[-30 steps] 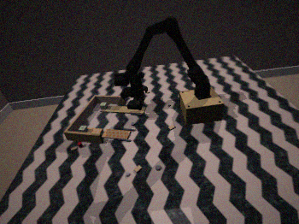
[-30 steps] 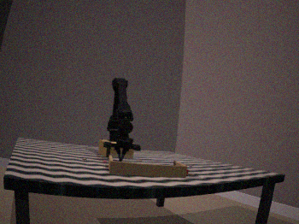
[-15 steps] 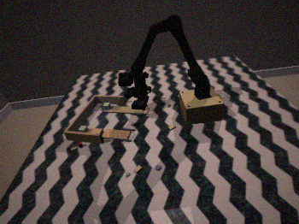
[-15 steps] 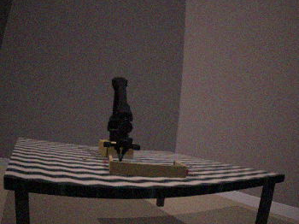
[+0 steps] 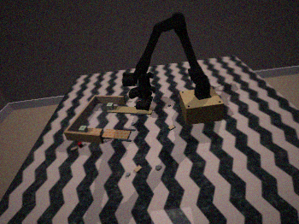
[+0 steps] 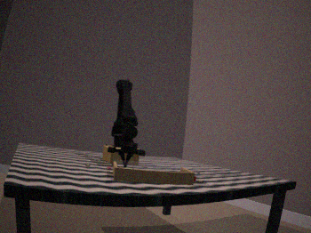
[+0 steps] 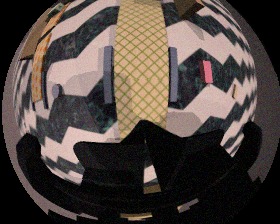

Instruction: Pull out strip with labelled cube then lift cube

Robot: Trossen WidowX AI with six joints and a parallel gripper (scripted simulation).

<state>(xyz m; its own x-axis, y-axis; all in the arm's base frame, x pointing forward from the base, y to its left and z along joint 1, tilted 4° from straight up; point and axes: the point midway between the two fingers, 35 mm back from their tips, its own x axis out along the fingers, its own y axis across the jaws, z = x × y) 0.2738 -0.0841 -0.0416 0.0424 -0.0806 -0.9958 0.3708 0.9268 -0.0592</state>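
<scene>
My gripper tip is 30 mm short of the pink block and 100 mm to the left of it. The rest, counted from my gripper tip: red piece (340 mm ahead, 170 mm to the left, 10 mm above).
</scene>
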